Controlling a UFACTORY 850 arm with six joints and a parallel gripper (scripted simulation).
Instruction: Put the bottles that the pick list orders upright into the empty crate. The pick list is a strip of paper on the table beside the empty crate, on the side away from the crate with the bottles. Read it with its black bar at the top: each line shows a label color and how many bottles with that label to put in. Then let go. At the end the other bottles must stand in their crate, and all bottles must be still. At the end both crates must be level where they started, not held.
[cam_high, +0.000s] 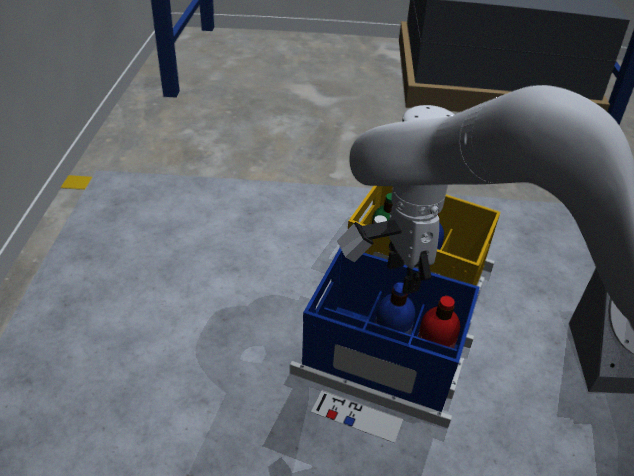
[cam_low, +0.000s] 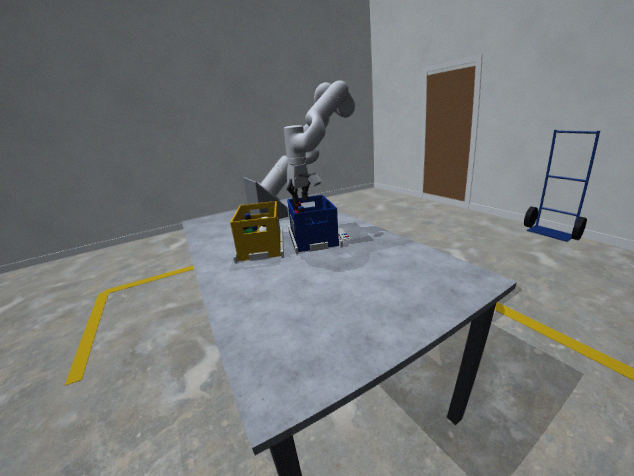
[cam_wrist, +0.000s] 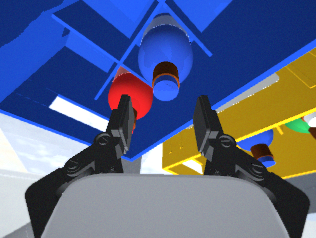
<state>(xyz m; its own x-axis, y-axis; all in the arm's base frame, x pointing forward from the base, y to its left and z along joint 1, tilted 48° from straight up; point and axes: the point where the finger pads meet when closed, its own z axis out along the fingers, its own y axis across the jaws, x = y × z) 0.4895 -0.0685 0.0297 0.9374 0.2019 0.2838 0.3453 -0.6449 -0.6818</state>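
Now: hand 7 cm past the yellow crate, 20 cm to the left of it and 12 cm above it. The rest, counted from my hand: white-capped bottle (3 cm ahead, 19 cm to the right, 12 cm below); blue crate (2 cm ahead, 4 cm to the left, 12 cm below); red-label bottle (8 cm behind, 3 cm to the left, 12 cm below).
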